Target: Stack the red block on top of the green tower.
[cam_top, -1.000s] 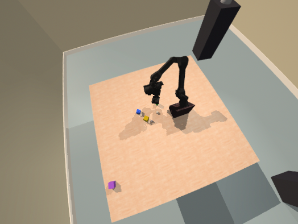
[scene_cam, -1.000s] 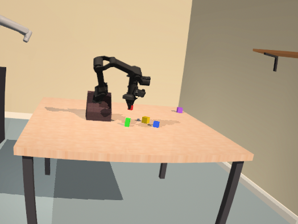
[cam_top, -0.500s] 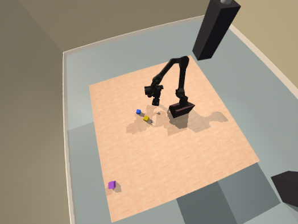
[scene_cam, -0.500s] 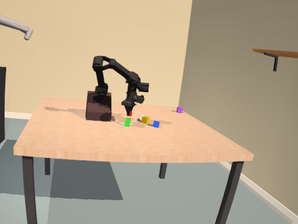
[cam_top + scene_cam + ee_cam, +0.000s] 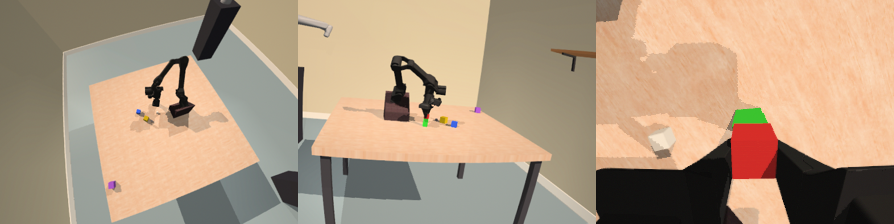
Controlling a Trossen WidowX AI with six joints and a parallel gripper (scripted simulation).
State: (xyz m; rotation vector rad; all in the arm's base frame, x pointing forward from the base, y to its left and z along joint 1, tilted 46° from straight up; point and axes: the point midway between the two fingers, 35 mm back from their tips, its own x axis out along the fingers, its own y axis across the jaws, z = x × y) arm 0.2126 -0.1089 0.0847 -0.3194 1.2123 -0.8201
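The red block is 10 mm above my gripper tip. Also, from my gripper tip: purple block: 520 mm ahead, 620 mm to the left, 40 mm below; yellow block: 140 mm ahead, 140 mm to the left, 40 mm below; blue block: 200 mm ahead, 50 mm to the left, 40 mm below.
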